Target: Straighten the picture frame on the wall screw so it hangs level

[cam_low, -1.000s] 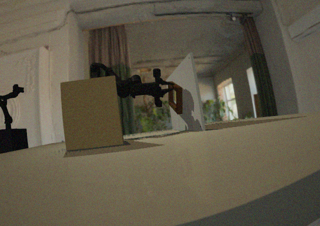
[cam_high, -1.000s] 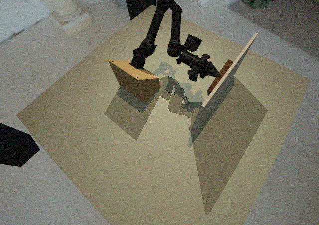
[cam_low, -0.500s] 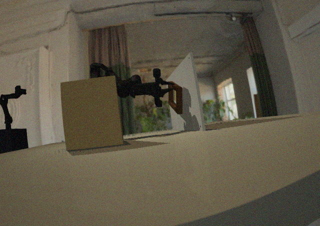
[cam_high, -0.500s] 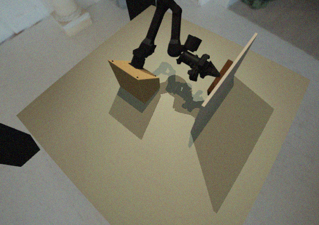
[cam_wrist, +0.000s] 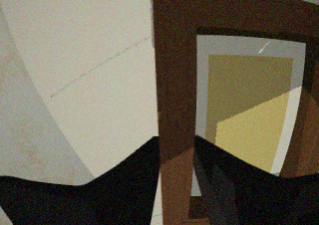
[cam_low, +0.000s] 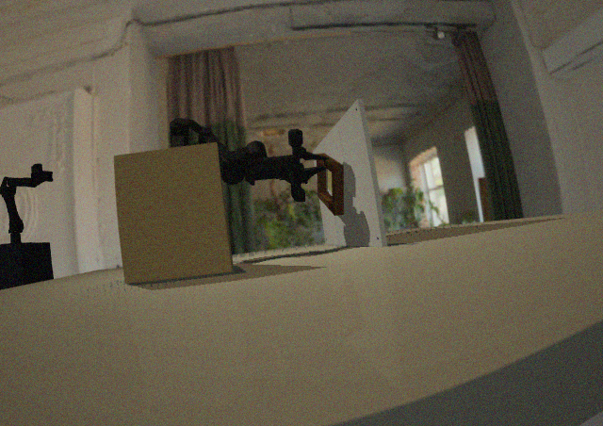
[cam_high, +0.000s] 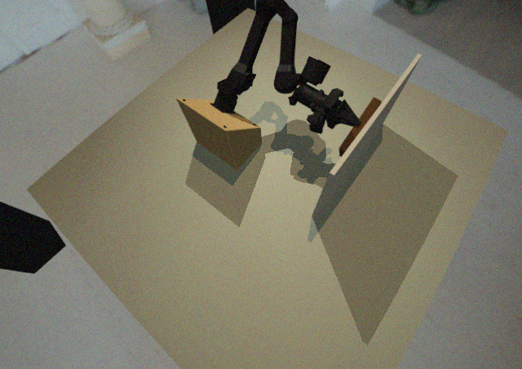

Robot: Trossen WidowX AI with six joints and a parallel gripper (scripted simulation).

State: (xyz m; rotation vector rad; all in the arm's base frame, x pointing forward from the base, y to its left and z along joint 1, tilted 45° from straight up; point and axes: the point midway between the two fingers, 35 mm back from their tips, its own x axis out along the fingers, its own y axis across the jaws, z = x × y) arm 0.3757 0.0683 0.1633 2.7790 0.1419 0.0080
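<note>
My gripper tip is now 1 cm short of the brown picture frame, 2 cm to the right of it and 5 cm above it. Round my gripper tip: white wall panel (2 cm ahead, 1 cm to the left, 7 cm below).
</note>
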